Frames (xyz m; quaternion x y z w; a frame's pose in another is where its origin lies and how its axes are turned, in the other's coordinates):
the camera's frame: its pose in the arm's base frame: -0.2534 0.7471 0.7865 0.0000 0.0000 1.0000 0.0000
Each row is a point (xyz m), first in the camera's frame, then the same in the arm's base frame.
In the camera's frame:
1: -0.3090 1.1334 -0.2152
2: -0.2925 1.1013 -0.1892
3: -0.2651 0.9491 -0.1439
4: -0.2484 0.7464 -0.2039
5: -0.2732 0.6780 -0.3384
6: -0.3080 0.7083 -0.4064
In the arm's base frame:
1: 0.0556 -0.3863 0.5713
2: 0.0391 -0.3542 0.5973
3: 0.0117 -0.2020 0.6426
4: -0.0050 0.0007 0.5826
5: 0.0198 0.0691 0.4481
6: 0.0546 0.0388 0.3801

